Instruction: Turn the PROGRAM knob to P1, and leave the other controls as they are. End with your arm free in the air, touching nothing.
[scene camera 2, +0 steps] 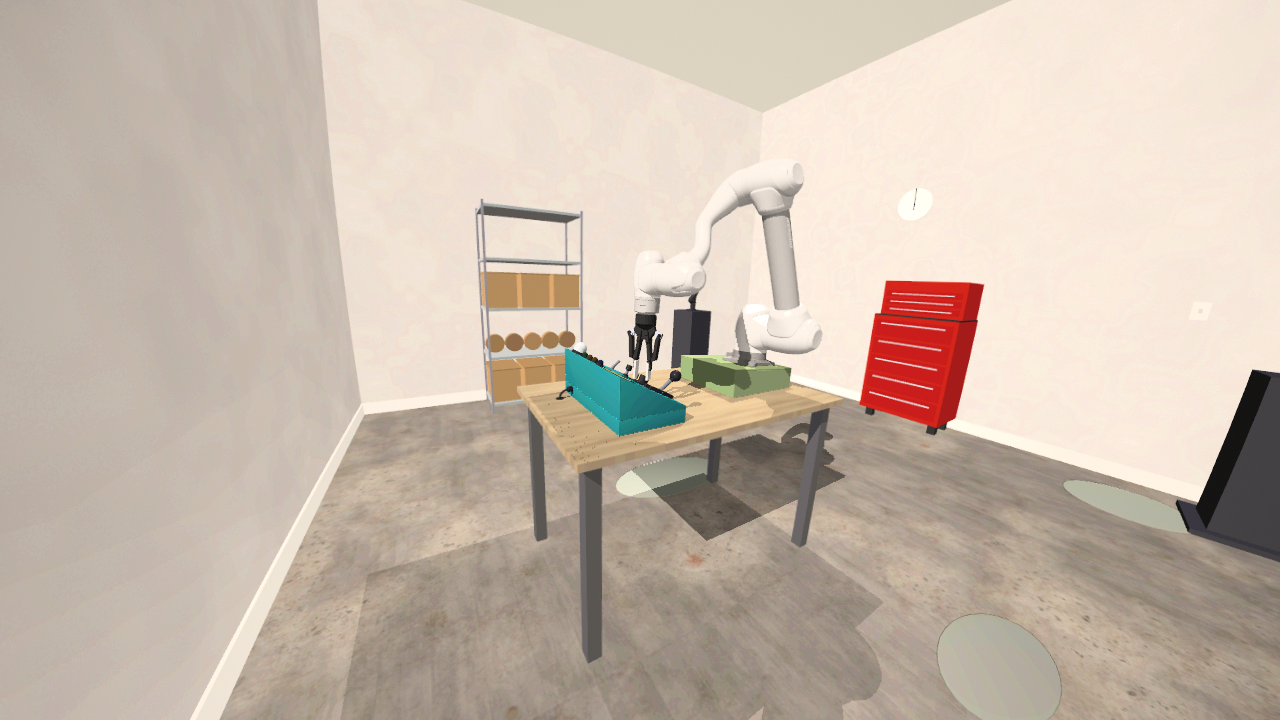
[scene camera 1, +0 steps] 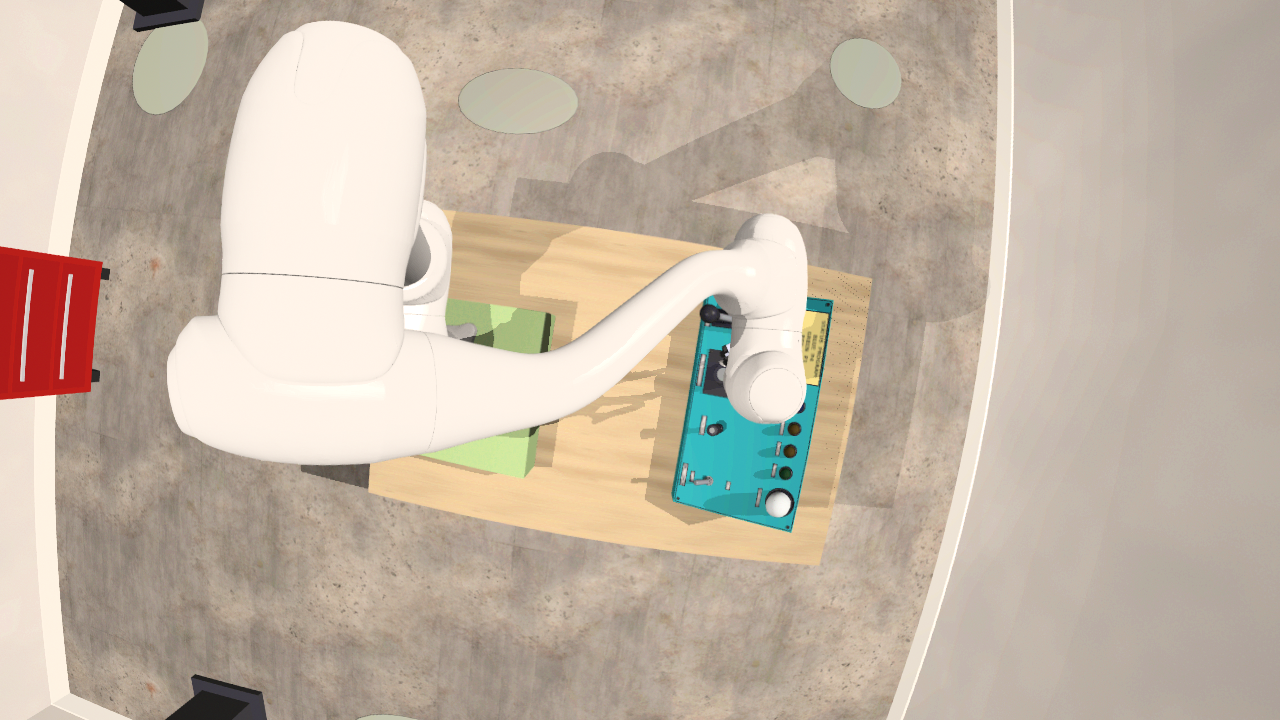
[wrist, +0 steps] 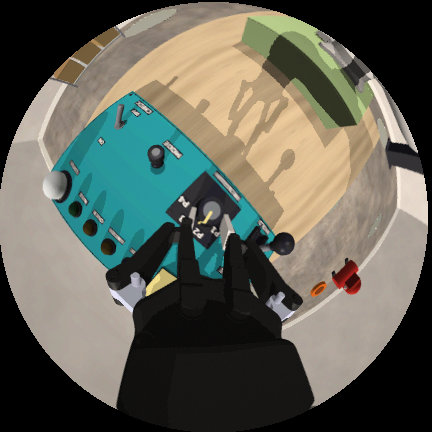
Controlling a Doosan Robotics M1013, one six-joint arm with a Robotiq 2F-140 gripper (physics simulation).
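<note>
The PROGRAM knob is a round grey-topped knob on a black square plate of the teal panel. In the wrist view its yellow pointer points down-left, about toward the P2 label; the P1 label is to the right of P2. My gripper is shut on the knob, with one pale fingertip on either side of it. In scene camera 1 the arm hides most of the gripper.
A black ball-ended lever stands close to the right finger. A dark-capped control, a toggle switch, a white dome and several small lamps are on the panel. The green base block is on the table.
</note>
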